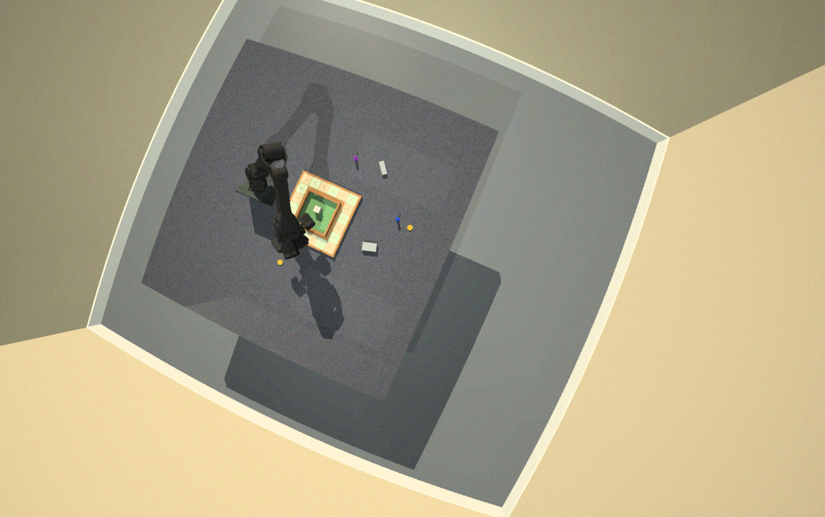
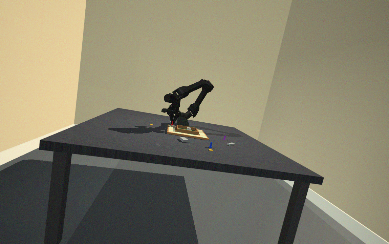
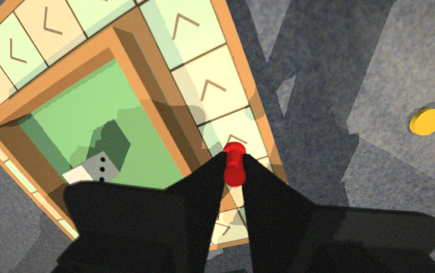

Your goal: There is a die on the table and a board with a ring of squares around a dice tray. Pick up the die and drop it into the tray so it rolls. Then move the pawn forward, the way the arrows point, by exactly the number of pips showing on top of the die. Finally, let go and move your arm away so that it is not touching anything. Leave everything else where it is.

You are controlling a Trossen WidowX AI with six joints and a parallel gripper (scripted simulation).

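My gripper tip is now 40 mm short of the green dice tray, 110 mm to the right of it and 30 mm above it. Round my gripper tip: red pawn: 10 mm above; then purple pawn: 140 mm ahead, 380 mm to the left, 30 mm below; then white die: 40 mm ahead, 120 mm to the left, 20 mm below.
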